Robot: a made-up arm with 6 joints. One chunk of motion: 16 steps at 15 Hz.
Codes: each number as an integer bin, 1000 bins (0 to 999) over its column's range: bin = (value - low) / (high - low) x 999, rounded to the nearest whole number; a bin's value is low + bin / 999 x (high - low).
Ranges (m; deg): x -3.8..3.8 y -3.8..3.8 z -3.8..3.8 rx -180..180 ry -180..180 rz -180..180
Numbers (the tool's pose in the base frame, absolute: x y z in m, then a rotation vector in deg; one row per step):
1: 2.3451 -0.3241 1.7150 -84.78 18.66 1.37
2: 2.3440 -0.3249 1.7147 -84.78 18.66 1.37
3: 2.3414 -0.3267 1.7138 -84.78 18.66 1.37
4: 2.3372 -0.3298 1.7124 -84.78 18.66 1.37
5: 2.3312 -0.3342 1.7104 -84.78 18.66 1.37
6: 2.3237 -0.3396 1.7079 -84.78 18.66 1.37
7: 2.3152 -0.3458 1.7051 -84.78 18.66 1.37
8: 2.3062 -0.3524 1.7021 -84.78 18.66 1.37
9: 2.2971 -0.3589 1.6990 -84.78 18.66 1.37
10: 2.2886 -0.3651 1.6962 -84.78 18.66 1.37
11: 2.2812 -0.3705 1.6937 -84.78 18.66 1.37
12: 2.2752 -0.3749 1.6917 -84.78 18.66 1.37
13: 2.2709 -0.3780 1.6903 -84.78 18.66 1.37
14: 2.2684 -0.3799 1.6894 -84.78 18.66 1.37
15: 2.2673 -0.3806 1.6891 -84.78 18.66 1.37
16: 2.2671 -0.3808 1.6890 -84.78 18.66 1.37
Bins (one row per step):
1: 808 457 725 264 551 503
2: 808 457 725 264 551 503
3: 807 457 725 264 551 503
4: 807 456 725 264 551 503
5: 806 456 724 264 551 503
6: 805 455 724 264 551 503
7: 804 454 724 264 551 503
8: 803 453 723 264 551 503
9: 801 452 723 264 551 503
10: 800 452 722 264 551 503
11: 799 451 722 264 551 503
12: 799 450 722 264 551 503
13: 798 450 722 264 551 503
14: 798 450 722 264 551 503
15: 798 449 722 264 551 503
16: 798 449 722 264 551 503

